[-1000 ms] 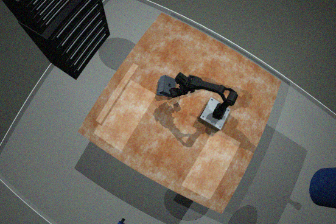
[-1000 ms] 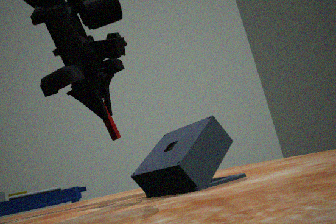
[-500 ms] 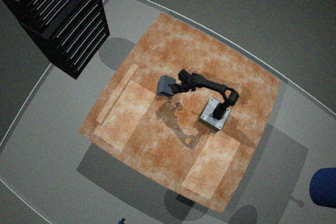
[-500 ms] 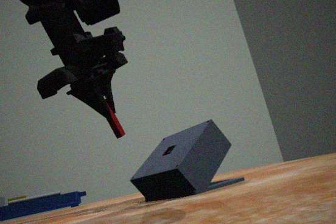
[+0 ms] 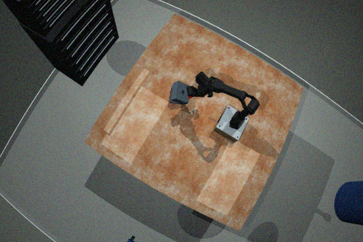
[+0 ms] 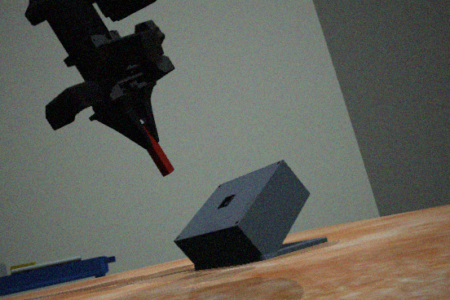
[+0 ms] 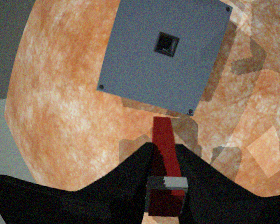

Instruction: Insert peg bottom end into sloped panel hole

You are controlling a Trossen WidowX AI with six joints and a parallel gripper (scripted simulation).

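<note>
Right now the blue-grey sloped panel block is 8 cm ahead of my gripper tip, 3 cm to the right of it and 11 cm below it. Also, from my gripper tip: red peg 1 cm behind, 1 cm above.
</note>
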